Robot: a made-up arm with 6 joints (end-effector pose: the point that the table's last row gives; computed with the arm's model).
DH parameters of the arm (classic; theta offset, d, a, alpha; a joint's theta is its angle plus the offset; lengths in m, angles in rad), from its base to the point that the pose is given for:
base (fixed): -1.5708 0.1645 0 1.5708
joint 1: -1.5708 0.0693 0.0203 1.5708
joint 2: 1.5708 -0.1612 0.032 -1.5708
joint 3: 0 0.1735 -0.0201 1.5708
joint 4: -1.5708 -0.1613 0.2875 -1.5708
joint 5: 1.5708 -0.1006 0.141 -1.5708
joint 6: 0.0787 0 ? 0
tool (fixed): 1.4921 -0.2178 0 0
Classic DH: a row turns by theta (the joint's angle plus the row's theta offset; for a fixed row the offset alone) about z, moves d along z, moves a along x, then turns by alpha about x.
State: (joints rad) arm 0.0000 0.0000 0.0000 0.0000 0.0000 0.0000
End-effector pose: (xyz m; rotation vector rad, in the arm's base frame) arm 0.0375 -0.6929 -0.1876 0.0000 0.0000 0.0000
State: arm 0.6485 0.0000 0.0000 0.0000 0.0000 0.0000
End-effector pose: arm 0.0375 -0.7649 0.3024 -0.6485 0.0000 0.0000
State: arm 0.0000 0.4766 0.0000 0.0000 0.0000 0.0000
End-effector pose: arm -0.1266 -0.6929 -0.1996 0.0000 0.4766 0.0000
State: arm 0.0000 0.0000 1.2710 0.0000 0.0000 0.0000
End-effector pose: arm 0.4477 -0.1856 -0.1876 0.0000 0.0000 1.2710
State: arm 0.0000 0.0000 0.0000 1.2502 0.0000 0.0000
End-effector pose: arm -0.5234 -0.6929 0.0458 0.0000 1.2502 0.0000
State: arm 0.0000 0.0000 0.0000 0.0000 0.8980 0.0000
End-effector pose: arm 0.0375 -0.7237 0.1841 -0.8980 0.0000 0.0000
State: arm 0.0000 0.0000 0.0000 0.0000 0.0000 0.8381
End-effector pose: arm 0.2020 -0.6035 -0.1876 0.0000 0.0000 0.8381
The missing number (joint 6, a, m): 0.2301
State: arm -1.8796 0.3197 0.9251 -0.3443 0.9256 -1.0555
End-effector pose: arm 0.2647 0.3118 -0.2163 1.5323 -0.2013 -0.7132
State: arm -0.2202 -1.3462 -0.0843 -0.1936 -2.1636 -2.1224
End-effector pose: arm -0.0478 -0.0933 0.0410 1.6140 0.8883 0.1330
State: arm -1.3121 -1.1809 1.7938 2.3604 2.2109 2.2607
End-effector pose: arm -0.0289 -0.4460 -0.0977 0.8373 -2.3213 -0.7501
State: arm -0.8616 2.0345 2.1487 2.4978 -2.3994 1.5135
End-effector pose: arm 0.0198 -0.2056 -0.3483 -1.1203 -2.4549 -1.2299
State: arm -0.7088 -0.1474 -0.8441 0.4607 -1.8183 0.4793
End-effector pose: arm 0.0400 0.2448 -0.1997 2.3175 -0.8045 -0.9775
